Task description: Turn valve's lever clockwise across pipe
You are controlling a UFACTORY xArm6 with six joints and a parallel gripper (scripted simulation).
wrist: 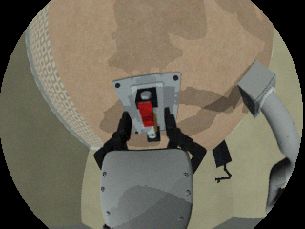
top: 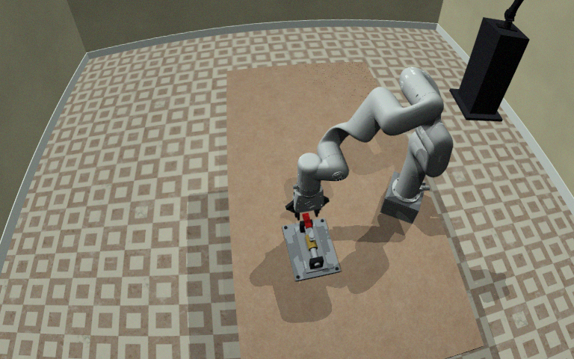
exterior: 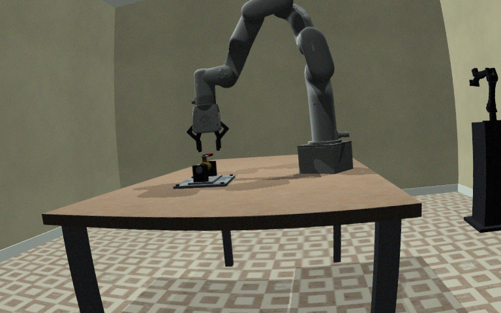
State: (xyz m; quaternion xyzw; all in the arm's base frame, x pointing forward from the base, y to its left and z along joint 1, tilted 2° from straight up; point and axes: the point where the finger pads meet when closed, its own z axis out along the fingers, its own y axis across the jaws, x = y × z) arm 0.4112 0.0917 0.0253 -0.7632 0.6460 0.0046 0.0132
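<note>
Right now the red lever is 1 cm behind my hand, 5 cm to the left of it and 3 cm below it. Also, from my hand: base plate (1 cm behind, 9 cm to the left, 11 cm below).
</note>
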